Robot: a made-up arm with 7 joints.
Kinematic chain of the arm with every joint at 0, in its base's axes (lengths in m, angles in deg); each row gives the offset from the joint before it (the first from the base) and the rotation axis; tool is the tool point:
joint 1: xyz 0 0 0.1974 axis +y
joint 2: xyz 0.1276 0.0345 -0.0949 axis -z
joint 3: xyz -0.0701 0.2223 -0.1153 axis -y
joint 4: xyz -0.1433 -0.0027 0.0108 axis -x
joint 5: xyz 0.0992 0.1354 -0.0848 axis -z
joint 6: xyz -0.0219 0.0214 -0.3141 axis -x
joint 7: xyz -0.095 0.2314 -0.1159 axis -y
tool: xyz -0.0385 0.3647 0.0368
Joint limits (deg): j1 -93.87..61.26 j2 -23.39..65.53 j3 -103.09..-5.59 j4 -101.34..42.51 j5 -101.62..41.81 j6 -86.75..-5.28 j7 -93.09..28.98
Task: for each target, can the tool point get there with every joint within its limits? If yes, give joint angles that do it. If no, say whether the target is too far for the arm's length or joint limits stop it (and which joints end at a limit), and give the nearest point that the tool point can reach.
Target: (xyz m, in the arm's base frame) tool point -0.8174 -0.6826 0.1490
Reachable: no: joint limits stop it (at a limit: joint 2, joint 3, joint 4, joint 6, joint 7) | nearest point -0.6523 -0.3877 0.1588 | short by 0.338 m
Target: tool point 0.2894 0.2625 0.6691
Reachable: yes | joints -35.19 41.74 -59.67 -46.82 -17.41 -64.52 -32.73
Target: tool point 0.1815 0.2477 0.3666
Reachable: yes | joints 28.80 44.06 -32.43 -82.18 -33.13 -72.02 9.04
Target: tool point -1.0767 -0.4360 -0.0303
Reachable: no: joint limits stop it (at a limit: joint 2, joint 3, joint 4, joint 6, joint 7) | nearest point -0.8514 -0.2188 0.0173 | short by 0.317 m
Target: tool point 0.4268 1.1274 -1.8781
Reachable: no: too far | nearest point 0.2311 0.6300 -0.9264 | short by 1.092 m
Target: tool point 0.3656 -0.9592 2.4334
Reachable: no: too far | nearest point 0.2392 -0.2835 1.2871 | short by 1.337 m
